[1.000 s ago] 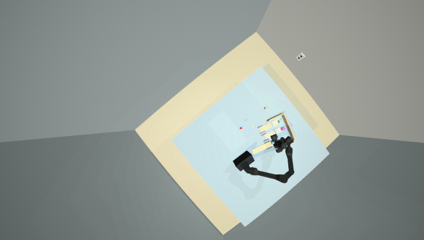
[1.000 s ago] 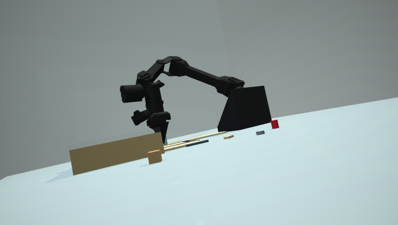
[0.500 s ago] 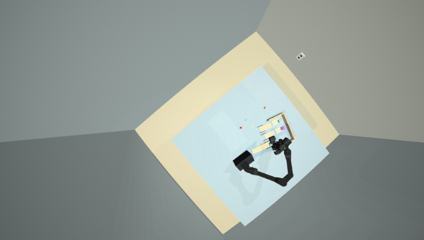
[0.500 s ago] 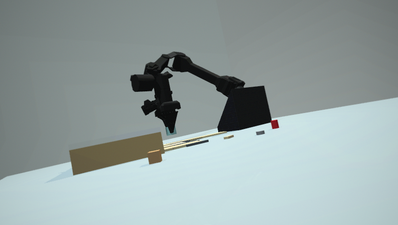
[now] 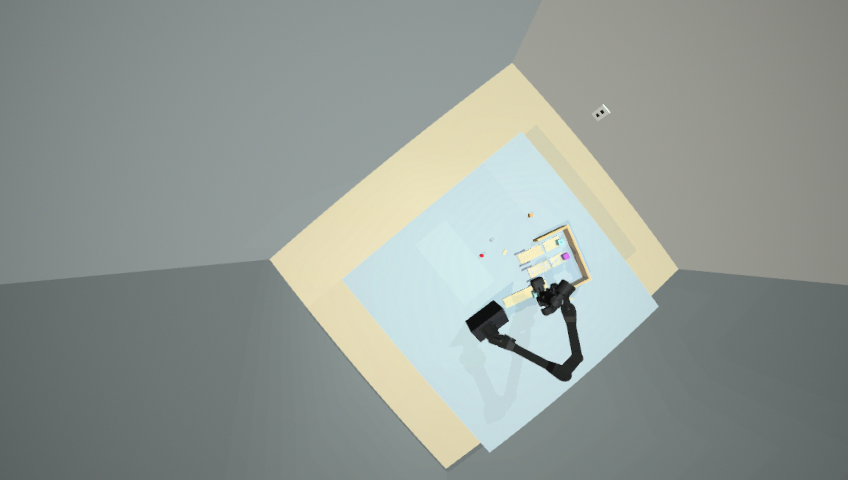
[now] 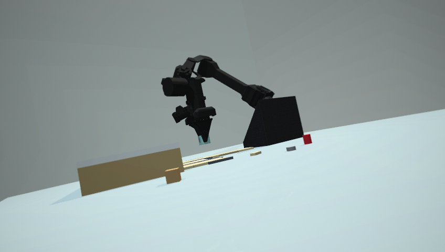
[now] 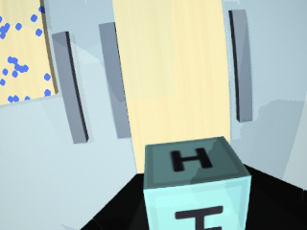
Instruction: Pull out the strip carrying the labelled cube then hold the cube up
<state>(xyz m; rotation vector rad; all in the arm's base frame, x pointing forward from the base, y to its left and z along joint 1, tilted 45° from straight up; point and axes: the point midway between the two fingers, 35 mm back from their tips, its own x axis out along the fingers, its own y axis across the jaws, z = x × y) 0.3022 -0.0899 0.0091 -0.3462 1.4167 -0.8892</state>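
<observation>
Right now my gripper tip is 3 cm past the strip, 1 cm to the right of it and 5 cm above it. Round my gripper tip: grey piece: 3 cm ahead, 35 cm to the left, 5 cm below; then red cylinder: 7 cm behind, 33 cm to the left, 4 cm below; then orange block: 28 cm ahead, 31 cm to the left, 4 cm below.
</observation>
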